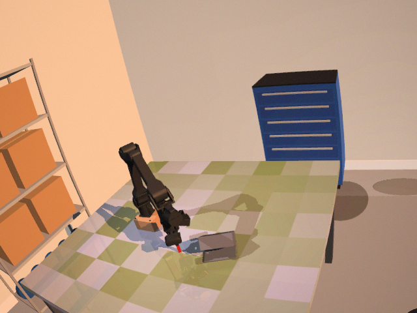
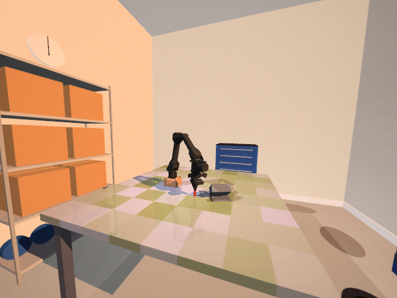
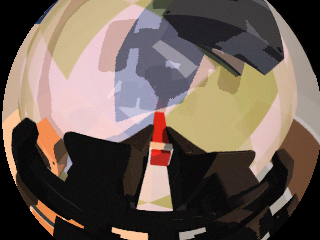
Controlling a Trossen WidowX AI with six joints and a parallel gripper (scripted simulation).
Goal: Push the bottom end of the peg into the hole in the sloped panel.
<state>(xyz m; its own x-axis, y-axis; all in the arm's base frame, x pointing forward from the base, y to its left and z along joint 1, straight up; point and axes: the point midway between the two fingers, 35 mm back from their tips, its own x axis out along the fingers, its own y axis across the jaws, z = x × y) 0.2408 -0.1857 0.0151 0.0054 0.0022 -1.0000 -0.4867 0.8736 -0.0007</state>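
My gripper tip is now 170 mm short of the grey sloped panel, 30 mm to the right of it and 10 mm below it. From my gripper tip the other things lie so: red peg: 20 mm above.
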